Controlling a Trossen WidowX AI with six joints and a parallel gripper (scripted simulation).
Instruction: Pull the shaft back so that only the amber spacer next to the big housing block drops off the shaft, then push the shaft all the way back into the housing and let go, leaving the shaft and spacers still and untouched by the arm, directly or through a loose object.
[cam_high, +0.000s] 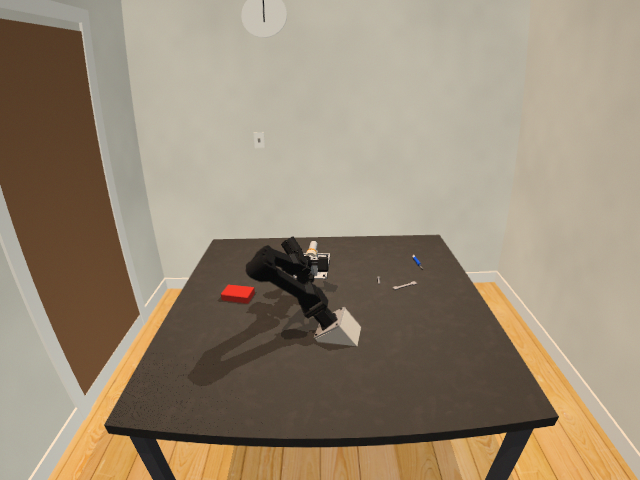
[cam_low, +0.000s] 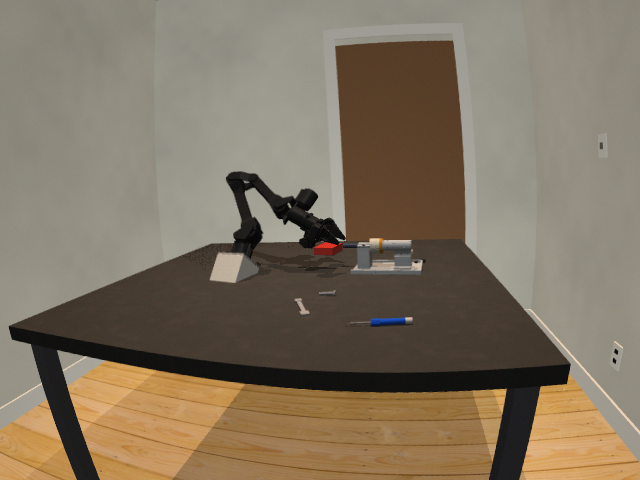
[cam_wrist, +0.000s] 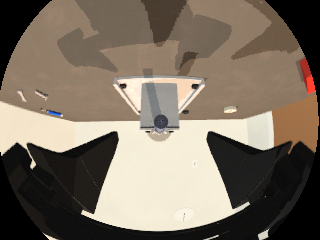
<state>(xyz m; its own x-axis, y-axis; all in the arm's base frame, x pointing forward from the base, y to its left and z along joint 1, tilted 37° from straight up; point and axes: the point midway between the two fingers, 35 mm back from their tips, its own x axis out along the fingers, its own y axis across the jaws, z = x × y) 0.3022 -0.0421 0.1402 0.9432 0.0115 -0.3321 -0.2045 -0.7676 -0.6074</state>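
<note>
Right now the dark shaft is 12 cm ahead of my hand, 3 cm to the right of it and 3 cm below it. Also, from my hand: red block: 4 cm behind, 30 cm to the left, 10 cm below; shaft fixture: 19 cm ahead, 4 cm to the right, 6 cm below; amber spacer: 16 cm ahead, 4 cm to the right, 3 cm below.
</note>
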